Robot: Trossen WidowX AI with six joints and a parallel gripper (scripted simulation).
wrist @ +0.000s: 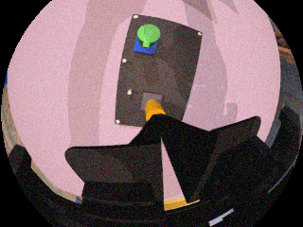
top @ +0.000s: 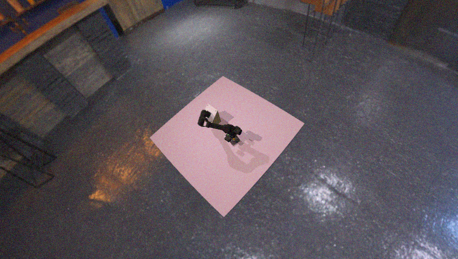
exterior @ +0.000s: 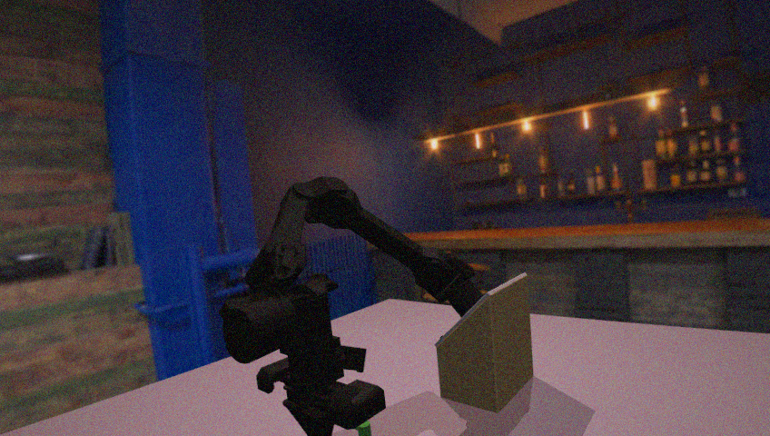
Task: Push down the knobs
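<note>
Right now my gripper tip is 10 mm above the orange knob.
</note>
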